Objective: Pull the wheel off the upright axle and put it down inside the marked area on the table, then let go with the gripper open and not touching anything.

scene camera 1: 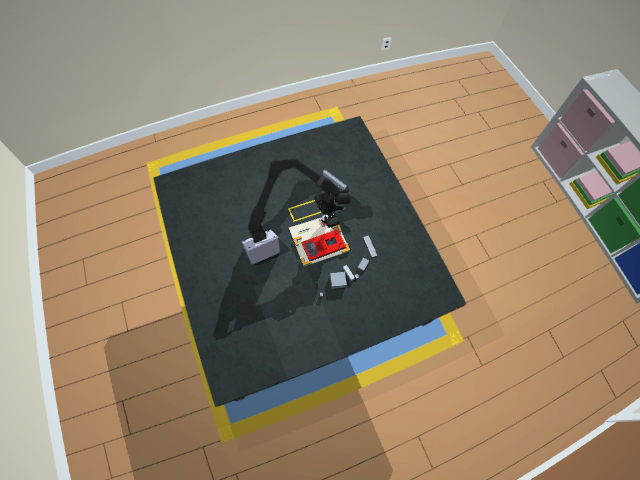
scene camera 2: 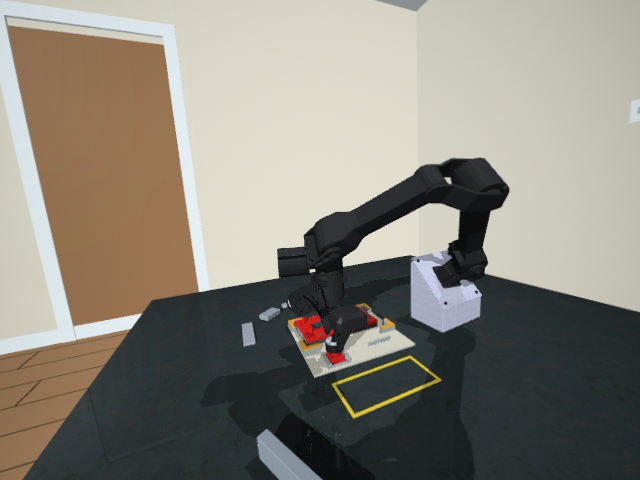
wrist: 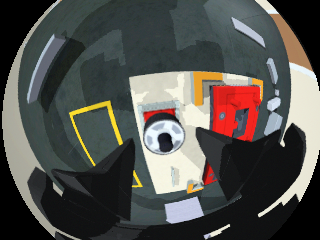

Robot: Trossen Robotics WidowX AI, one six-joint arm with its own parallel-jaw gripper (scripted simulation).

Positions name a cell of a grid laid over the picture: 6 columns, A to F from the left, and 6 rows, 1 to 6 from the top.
Scene:
red block assembly: scene camera 1 C4; scene camera 2 C5; wrist E3

